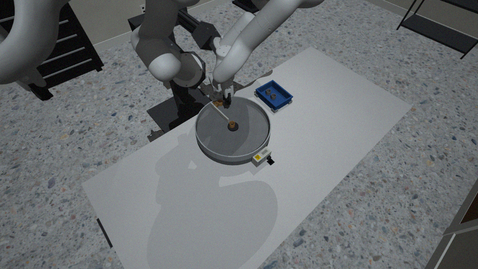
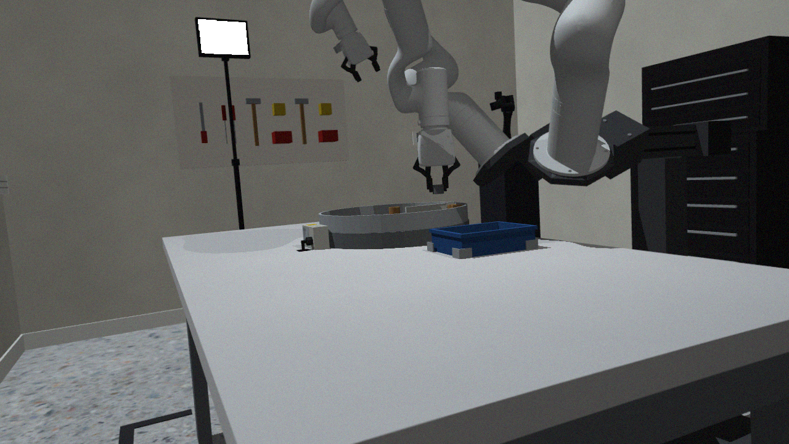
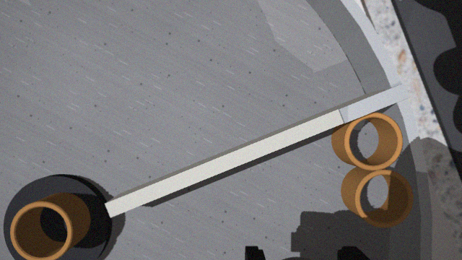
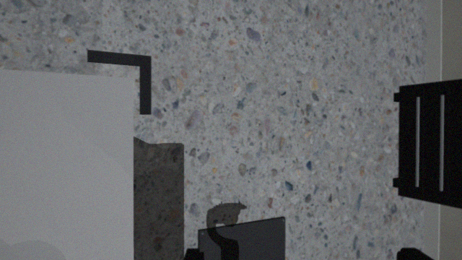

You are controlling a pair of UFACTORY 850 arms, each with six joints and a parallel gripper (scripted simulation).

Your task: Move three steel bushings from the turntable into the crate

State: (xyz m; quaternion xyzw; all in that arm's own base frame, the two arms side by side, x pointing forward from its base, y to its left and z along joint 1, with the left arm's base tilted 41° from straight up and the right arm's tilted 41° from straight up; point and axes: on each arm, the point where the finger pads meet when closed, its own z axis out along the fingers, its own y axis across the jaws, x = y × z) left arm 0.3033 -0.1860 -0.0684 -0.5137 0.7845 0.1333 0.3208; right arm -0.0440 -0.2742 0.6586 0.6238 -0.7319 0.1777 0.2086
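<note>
The blue crate is 8 cm ahead of my left hand, 32 cm to the left of it and 12 cm below it.
</note>
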